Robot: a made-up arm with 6 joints. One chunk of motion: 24 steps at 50 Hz.
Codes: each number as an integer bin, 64 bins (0 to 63) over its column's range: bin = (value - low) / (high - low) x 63, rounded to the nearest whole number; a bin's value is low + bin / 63 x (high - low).
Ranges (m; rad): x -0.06..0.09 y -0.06..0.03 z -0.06..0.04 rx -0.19..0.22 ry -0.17..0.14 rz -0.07..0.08
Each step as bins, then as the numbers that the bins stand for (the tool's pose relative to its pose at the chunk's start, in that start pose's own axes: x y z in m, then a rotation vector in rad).
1 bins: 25 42 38 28 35 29
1 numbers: -0.0005 0.0000 0.0003 -0.0078 0.0022 -0.0010
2 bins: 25 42 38 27 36 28
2 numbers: -0.0005 0.0000 0.0003 -0.0143 0.0071 -0.0033
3 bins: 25 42 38 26 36 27
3 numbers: -0.0005 0.0000 0.0003 -0.0208 0.0071 -0.0057
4 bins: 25 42 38 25 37 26
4 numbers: -0.0005 0.0000 0.0003 -0.0273 0.0121 -0.0081
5 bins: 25 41 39 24 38 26
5 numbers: -0.0005 -0.0014 0.0019 -0.0338 0.0170 -0.0081
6 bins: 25 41 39 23 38 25
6 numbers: -0.0005 -0.0014 0.0019 -0.0403 0.0170 -0.0105
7 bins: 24 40 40 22 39 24
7 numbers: -0.0029 -0.0029 0.0035 -0.0468 0.0219 -0.0129
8 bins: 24 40 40 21 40 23
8 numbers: -0.0029 -0.0029 0.0035 -0.0533 0.0268 -0.0152
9 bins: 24 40 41 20 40 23
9 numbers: -0.0029 -0.0029 0.0051 -0.0598 0.0268 -0.0152
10 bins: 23 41 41 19 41 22
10 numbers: -0.0052 -0.0014 0.0051 -0.0663 0.0317 -0.0176
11 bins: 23 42 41 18 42 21
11 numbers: -0.0052 0.0000 0.0051 -0.0729 0.0367 -0.0200
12 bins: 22 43 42 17 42 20
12 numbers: -0.0076 0.0014 0.0067 -0.0794 0.0367 -0.0224
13 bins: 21 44 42 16 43 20
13 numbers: -0.0100 0.0029 0.0067 -0.0859 0.0416 -0.0224
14 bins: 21 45 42 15 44 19
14 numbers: -0.0100 0.0043 0.0067 -0.0924 0.0465 -0.0248
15 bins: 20 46 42 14 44 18
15 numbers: -0.0124 0.0057 0.0067 -0.0989 0.0465 -0.0271
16 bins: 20 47 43 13 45 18
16 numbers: -0.0124 0.0071 0.0083 -0.1054 0.0514 -0.0271
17 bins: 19 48 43 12 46 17
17 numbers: -0.0148 0.0086 0.0083 -0.1119 0.0563 -0.0295
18 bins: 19 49 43 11 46 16
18 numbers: -0.0148 0.0100 0.0083 -0.1184 0.0563 -0.0319
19 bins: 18 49 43 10 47 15
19 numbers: -0.0171 0.0100 0.0083 -0.1249 0.0613 -0.0343
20 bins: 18 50 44 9 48 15
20 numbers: -0.0171 0.0114 0.0098 -0.1314 0.0662 -0.0343
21 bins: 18 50 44 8 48 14
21 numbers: -0.0171 0.0114 0.0098 -0.1379 0.0662 -0.0367
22 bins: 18 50 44 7 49 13
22 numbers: -0.0171 0.0114 0.0098 -0.1444 0.0711 -0.0390
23 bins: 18 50 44 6 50 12
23 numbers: -0.0171 0.0114 0.0098 -0.1510 0.0760 -0.0414
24 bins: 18 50 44 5 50 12
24 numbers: -0.0171 0.0114 0.0098 -0.1575 0.0760 -0.0414
